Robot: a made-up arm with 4 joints. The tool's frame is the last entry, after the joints. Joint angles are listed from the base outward. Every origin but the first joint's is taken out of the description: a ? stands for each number. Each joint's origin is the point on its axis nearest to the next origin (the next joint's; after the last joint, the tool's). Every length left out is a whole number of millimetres.
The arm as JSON. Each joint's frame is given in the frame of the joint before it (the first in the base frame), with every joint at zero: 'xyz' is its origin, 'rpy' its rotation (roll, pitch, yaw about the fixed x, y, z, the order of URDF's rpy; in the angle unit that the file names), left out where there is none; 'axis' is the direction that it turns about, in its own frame. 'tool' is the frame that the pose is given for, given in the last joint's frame.
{
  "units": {
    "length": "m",
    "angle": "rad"
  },
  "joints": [
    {
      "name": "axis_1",
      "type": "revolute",
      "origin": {
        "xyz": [
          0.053,
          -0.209,
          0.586
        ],
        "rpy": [
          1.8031,
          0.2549,
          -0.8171
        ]
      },
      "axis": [
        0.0,
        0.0,
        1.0
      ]
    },
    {
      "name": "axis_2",
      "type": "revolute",
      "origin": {
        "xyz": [
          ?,
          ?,
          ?
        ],
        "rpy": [
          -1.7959,
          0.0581,
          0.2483
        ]
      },
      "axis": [
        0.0,
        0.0,
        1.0
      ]
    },
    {
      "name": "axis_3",
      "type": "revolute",
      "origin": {
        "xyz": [
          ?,
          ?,
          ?
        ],
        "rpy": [
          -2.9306,
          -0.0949,
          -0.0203
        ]
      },
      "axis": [
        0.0,
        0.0,
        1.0
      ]
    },
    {
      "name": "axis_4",
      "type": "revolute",
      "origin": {
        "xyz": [
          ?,
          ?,
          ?
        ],
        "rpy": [
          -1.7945,
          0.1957,
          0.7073
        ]
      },
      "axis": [
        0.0,
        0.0,
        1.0
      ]
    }
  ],
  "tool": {
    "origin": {
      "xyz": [
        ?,
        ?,
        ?
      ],
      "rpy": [
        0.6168,
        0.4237,
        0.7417
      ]
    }
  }
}
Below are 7 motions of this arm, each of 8 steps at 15 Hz.
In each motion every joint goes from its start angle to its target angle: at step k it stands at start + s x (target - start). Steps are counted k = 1, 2, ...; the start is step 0. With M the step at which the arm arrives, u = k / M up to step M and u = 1 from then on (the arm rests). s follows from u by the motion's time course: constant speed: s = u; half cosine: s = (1 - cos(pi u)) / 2; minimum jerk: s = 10 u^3 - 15 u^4 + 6 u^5.
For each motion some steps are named. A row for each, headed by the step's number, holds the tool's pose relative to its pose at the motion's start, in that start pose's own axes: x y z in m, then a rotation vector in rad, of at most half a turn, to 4 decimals.
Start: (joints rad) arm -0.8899 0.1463 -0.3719 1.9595
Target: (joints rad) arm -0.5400 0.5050 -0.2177 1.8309
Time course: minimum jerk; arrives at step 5
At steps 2, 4, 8:
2: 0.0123 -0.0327 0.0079 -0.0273 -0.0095 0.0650
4: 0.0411 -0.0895 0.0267 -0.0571 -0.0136 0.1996
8: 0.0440 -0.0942 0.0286 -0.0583 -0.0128 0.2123

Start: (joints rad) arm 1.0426 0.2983 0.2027 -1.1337
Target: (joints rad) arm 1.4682 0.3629 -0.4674 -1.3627
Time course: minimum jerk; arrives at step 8
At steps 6, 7, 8:
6: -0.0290 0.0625 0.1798 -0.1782 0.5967 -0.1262
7: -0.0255 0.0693 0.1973 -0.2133 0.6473 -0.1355
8: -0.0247 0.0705 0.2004 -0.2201 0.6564 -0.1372

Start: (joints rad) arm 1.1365 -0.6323 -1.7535 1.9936
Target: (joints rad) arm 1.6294 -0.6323 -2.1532 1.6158
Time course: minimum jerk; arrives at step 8
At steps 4, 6, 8:
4: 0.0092 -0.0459 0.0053 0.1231 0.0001 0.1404
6: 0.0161 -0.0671 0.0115 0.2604 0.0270 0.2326
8: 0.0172 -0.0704 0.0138 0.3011 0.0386 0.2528

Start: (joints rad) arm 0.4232 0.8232 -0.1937 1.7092
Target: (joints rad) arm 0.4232 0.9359 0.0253 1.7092
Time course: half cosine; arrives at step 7
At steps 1, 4, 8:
1: -0.0009 0.0018 0.0009 -0.0010 0.0019 -0.0051
4: -0.0110 0.0230 0.0110 -0.0119 0.0238 -0.0633
8: -0.0174 0.0381 0.0183 -0.0186 0.0397 -0.1034

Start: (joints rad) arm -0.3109 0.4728 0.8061 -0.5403
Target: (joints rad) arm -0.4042 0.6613 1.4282 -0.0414
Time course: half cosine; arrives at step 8
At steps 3, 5, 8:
3: 0.0170 -0.0476 0.0164 -0.1291 -0.0442 0.1042
5: 0.0381 -0.0975 0.0546 -0.3133 -0.0843 0.2177
8: 0.0525 -0.1271 0.0987 -0.4785 -0.1032 0.2950

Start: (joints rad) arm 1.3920 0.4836 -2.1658 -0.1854
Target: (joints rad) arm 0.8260 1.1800 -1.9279 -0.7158
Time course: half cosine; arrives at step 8
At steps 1, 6, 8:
1: 0.0037 -0.0004 -0.0074 0.0290 -0.0028 0.0084
6: 0.0524 0.0380 -0.1000 0.5983 0.0944 0.1551
8: 0.0539 0.0471 -0.1027 0.6825 0.1422 0.1748

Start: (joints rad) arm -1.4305 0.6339 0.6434 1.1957
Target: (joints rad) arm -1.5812 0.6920 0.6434 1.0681
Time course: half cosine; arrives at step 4
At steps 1, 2, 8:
1: -0.0032 0.0140 -0.0077 0.0311 -0.0077 -0.0234
2: -0.0097 0.0492 -0.0244 0.1057 -0.0259 -0.0810
8: -0.0154 0.1017 -0.0434 0.2100 -0.0508 -0.1650

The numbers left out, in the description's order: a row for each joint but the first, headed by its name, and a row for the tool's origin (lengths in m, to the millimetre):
axis_2: 0.086 -0.058 0.0
axis_3: 0.016 0.057 0.0
axis_4: 0.067 -0.018 0.0
tool: -0.246 -0.271 0.0

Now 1 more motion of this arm.
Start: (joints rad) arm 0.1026 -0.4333 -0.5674 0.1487
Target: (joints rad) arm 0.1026 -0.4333 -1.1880 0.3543
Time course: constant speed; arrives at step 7
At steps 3, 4, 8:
3: -0.0035 -0.0223 0.0377 0.1549 0.2222 0.1237
4: -0.0015 -0.0315 0.0479 0.2088 0.2928 0.1680
8: 0.0125 -0.0617 0.0685 0.3780 0.4934 0.3087

